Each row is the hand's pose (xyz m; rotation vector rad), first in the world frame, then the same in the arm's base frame.
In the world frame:
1: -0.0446 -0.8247 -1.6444 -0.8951 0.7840 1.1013
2: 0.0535 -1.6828 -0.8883 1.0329 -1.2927 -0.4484
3: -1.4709 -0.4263 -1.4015 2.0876 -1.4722 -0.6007
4: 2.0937 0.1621 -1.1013 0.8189 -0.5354 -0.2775
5: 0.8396 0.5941 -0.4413 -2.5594 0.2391 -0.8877
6: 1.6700 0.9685 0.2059 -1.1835 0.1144 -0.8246
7: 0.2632 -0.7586 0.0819 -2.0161 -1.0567 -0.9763
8: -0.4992 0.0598 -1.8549 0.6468 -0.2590 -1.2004
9: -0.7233 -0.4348 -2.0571 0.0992 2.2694 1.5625
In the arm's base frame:
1: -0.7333 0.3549 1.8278 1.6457 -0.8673 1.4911
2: -0.6810 0.9413 0.8424 -2.0730 -0.7715 1.6244
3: -1.8136 -0.6295 1.4873 -0.9445 -0.6326 1.5683
4: 1.6640 0.1976 2.0910 -2.5952 -0.8477 0.6500
5: 0.8777 -0.8602 1.4145 -0.0445 0.4913 0.4639
6: 1.9407 -1.0315 1.1156 1.2398 0.9874 0.4145
7: 0.0971 -0.0469 0.3351 0.3466 0.5193 -0.5432
8: -0.9287 -0.5446 2.2592 -2.1119 -2.0893 0.4907
9: -1.3477 -0.1462 2.2208 -0.5203 0.9935 -2.4448

